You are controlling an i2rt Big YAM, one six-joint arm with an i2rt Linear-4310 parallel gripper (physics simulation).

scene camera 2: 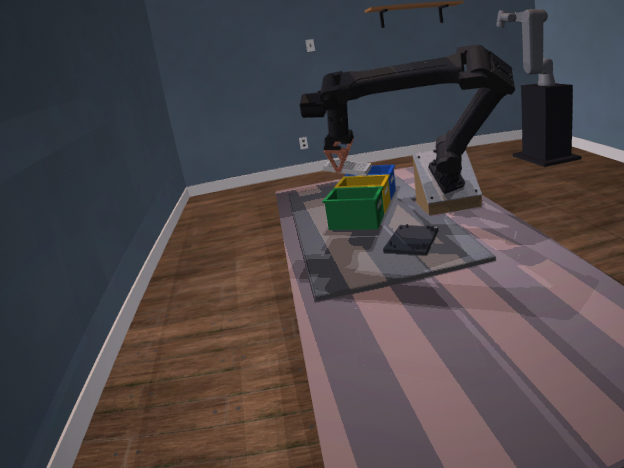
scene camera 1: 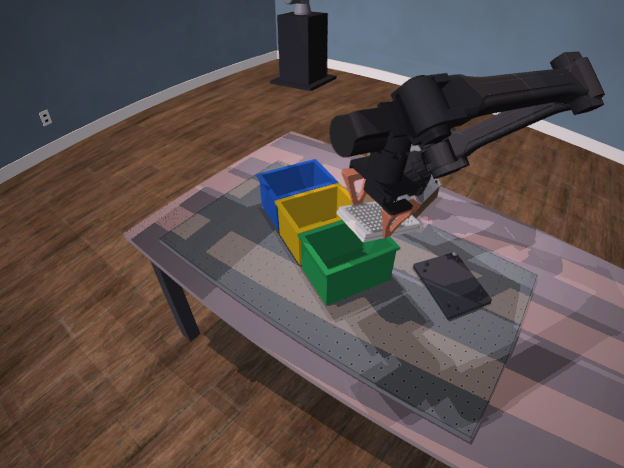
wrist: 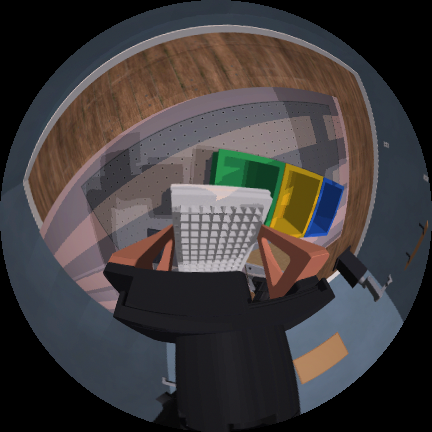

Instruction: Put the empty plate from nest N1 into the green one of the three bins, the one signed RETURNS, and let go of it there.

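Observation:
A white plate with a grid of wells (scene camera 1: pixel 360 220) (scene camera 2: pixel 358 167) (wrist: pixel 215 242) is held between the orange fingers of my gripper (scene camera 1: pixel 371 218) (scene camera 2: pixel 338 168) (wrist: pixel 216 229), which is shut on its two sides. The plate is slightly tilted and hangs in the air above the level of the bin rims. The green bin (scene camera 1: pixel 360 279) (scene camera 2: pixel 352 210) (wrist: pixel 231 167) stands upright; in the wrist view the plate covers part of it. Its sign is too small to read. A dark nest (scene camera 1: pixel 451 287) (scene camera 2: pixel 414 240) holds no plate; its label is not legible.
The yellow bin (scene camera 1: pixel 288 234) (scene camera 2: pixel 387 200) (wrist: pixel 297 197) stands beside the green one, with the blue bin (scene camera 1: pixel 269 201) (scene camera 2: pixel 392 176) (wrist: pixel 327 205) beyond it. All stand on a perforated board (scene camera 1: pixel 352 347) (scene camera 2: pixel 332 282). The arm's wooden base block (scene camera 2: pixel 448 204) stands near the table's back edge.

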